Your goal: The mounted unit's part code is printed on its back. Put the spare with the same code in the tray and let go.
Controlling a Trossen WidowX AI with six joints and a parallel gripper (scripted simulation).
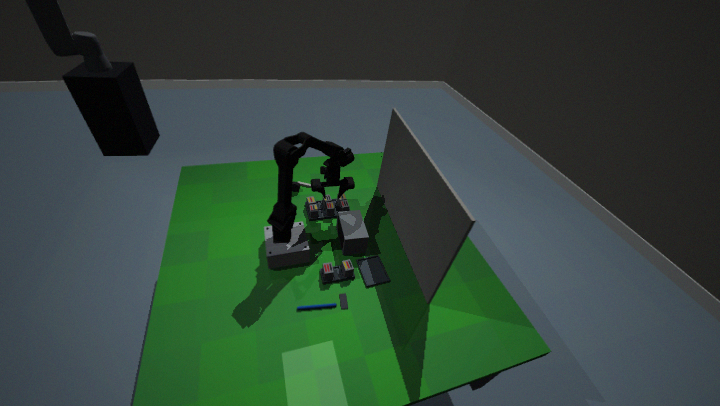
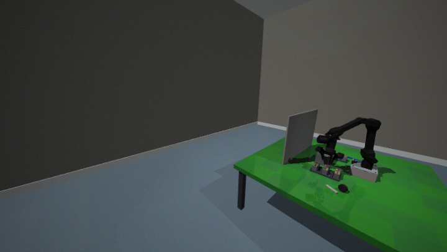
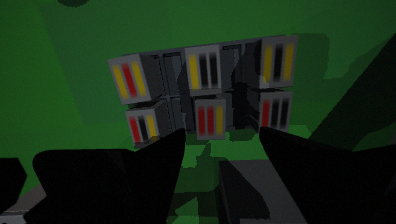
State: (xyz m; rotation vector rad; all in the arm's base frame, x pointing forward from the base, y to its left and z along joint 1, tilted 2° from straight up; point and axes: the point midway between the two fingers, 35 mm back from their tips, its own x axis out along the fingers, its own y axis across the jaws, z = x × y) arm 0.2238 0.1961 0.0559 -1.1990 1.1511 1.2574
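Right now the grey spare is 5 cm below my gripper tip, 1 cm to the right of it and 1 cm behind it. Also, from my gripper tip: grey mounted unit: 17 cm to the right, 7 cm ahead, 4 cm below; then rack: 35 cm to the right, 9 cm below, 2 cm behind; then dark round thing: 17 cm to the left, 16 cm behind, 7 cm below.
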